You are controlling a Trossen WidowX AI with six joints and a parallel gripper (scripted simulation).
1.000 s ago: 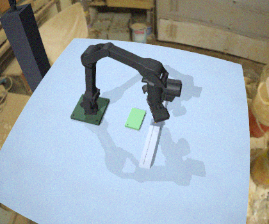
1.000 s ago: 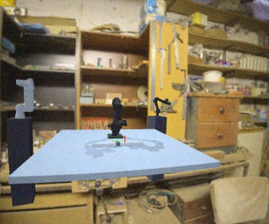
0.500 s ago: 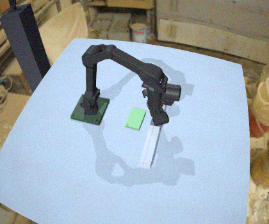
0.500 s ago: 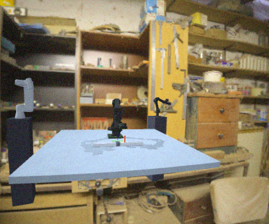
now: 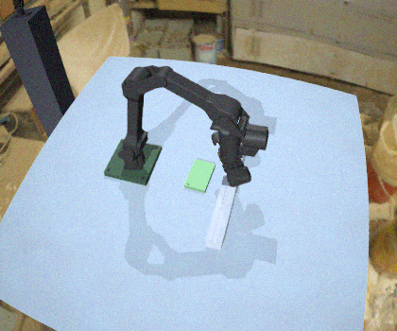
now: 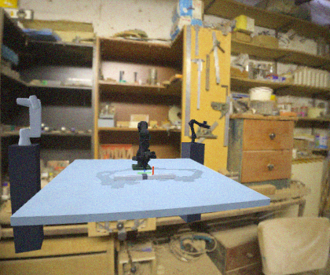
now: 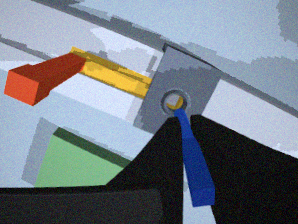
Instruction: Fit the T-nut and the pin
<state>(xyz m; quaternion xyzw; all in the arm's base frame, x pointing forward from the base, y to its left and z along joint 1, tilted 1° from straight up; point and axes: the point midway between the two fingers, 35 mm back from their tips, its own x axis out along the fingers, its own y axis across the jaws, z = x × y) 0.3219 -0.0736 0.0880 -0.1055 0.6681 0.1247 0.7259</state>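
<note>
Now: the aluminum rail 5 cm below my gripper tip. The rest, counted from my gripper tip: green tray (12 cm behind, 1 cm to the left, 6 cm below); then blue pin (right at my gripper tip).
</note>
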